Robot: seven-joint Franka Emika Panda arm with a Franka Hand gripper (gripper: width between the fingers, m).
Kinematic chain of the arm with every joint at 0, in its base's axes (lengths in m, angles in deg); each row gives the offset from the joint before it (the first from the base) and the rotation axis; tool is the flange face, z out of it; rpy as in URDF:
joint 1: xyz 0 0 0.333 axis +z
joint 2: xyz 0 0 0 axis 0.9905 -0.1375 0
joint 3: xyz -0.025 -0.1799 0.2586 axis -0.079 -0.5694 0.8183
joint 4: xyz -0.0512 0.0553 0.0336 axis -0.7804 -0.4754 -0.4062
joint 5: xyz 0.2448 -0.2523 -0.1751 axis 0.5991 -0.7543 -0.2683
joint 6: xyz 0 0 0 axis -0.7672 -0.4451 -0.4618
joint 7: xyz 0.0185 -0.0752 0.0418 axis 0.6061 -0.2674 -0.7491
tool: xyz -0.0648 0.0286 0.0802 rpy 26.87 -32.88 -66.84
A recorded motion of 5 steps. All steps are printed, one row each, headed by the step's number.
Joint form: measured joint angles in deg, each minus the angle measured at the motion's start. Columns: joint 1, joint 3, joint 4, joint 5, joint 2, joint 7, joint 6.
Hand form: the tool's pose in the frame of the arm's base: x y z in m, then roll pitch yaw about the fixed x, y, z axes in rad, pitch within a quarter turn. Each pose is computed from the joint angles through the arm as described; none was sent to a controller.
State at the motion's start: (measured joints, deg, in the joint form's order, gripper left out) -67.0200 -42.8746 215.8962 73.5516 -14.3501 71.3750 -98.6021
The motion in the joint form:
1: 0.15 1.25 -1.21 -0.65 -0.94 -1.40 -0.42
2: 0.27 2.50 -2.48 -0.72 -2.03 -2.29 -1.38
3: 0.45 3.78 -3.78 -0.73 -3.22 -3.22 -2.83
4: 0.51 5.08 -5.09 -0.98 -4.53 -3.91 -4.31
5: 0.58 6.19 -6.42 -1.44 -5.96 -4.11 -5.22
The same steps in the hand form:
1: 0.4539 0.1583 0.5179 -2.3019 -0.8078 0.1124
2: 0.4570 0.1701 0.5202 -2.3083 -0.8060 0.1188
3: 0.4605 0.1819 0.5222 -2.3157 -0.8053 0.1193
4: 0.4643 0.1932 0.5231 -2.3304 -0.8072 0.1268
5: 0.4684 0.2045 0.5227 -2.3488 -0.8107 0.1485

